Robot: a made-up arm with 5 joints. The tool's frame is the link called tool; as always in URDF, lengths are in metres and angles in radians. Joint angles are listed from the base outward. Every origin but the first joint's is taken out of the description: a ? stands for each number. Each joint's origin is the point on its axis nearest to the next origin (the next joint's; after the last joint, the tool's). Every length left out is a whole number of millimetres.
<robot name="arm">
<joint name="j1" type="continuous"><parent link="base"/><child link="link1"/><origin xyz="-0.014 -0.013 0.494" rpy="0 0 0"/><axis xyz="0 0 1"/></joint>
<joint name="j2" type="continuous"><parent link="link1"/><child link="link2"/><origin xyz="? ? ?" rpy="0 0 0"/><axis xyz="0 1 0"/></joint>
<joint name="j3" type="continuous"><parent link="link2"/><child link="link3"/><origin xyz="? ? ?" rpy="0 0 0"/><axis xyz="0 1 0"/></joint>
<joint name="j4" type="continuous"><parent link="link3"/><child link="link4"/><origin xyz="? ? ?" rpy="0 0 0"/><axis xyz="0 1 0"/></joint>
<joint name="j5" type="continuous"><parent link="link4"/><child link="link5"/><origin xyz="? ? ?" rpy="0 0 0"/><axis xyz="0 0 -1"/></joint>
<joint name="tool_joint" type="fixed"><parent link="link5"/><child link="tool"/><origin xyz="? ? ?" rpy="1.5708 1.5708 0"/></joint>
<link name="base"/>
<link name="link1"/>
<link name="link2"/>
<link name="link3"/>
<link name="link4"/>
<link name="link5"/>
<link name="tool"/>
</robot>
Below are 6 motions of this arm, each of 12 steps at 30 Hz.
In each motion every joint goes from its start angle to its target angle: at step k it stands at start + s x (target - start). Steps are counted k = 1, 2, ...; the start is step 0. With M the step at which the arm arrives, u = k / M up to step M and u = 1 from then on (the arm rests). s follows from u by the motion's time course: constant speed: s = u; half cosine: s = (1 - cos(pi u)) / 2; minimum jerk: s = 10 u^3 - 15 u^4 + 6 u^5.
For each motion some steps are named. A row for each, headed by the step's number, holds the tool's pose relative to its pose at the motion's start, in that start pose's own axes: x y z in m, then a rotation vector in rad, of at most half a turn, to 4 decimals.
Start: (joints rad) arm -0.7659 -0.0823 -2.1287 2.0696 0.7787
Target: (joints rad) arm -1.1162 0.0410 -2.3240 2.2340 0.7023
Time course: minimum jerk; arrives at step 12
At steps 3, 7, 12:
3: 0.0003 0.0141 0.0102 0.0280 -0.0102 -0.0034
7: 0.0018 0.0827 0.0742 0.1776 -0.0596 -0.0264
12: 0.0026 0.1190 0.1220 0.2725 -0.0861 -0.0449

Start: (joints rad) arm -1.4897 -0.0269 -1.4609 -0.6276 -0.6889
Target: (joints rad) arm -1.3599 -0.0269 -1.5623 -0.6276 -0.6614
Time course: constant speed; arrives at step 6
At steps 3, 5, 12:
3: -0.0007 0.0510 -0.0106 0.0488 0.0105 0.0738
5: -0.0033 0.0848 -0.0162 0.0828 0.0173 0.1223
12: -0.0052 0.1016 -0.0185 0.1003 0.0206 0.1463

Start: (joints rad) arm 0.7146 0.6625 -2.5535 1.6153 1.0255
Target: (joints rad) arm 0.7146 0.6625 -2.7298 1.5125 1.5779
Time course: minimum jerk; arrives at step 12
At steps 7, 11, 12:
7: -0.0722 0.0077 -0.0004 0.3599 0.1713 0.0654
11: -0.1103 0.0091 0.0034 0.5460 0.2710 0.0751
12: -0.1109 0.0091 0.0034 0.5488 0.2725 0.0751

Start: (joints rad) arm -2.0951 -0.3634 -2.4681 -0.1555 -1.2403
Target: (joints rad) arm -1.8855 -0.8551 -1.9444 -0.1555 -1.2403
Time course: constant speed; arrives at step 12
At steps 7, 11, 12:
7: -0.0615 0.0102 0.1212 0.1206 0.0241 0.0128
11: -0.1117 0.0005 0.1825 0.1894 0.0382 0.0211
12: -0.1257 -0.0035 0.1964 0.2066 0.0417 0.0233

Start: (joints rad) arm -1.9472 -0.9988 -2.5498 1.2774 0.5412
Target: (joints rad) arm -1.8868 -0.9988 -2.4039 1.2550 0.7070
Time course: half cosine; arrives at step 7
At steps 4, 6, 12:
4: 0.0489 0.0008 0.0253 0.1240 -0.0180 -0.0789
6: 0.0759 -0.0013 0.0392 0.1918 -0.0308 -0.1224
12: 0.0798 -0.0018 0.0412 0.2016 -0.0328 -0.1288

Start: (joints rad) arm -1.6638 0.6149 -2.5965 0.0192 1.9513
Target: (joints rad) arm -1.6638 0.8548 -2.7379 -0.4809 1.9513
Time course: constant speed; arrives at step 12
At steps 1, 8, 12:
1: 0.0011 0.0030 0.0074 0.0000 0.0311 -0.0124
8: -0.0017 0.0257 0.0643 0.0000 0.2486 -0.0994
12: -0.0112 0.0404 0.1010 0.0000 0.3729 -0.1492

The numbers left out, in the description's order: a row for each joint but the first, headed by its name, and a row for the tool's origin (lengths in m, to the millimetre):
j2: 0.01 0.024 0
j3: 0.097 0 0.487
j4: 0.135 0 -0.451
j5: 0.091 0 -0.152
tool: 0.008 0.016 0

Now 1 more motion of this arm.
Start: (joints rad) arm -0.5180 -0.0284 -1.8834 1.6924 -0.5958
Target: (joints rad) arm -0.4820 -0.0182 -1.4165 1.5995 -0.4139
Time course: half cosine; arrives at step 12
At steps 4, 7, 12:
4: 0.0609 0.0081 -0.0013 0.0366 0.0534 -0.0799
7: 0.1543 0.0092 -0.0111 0.0913 0.1260 -0.2065
12: 0.2440 -0.0031 -0.0296 0.1434 0.1868 -0.3360

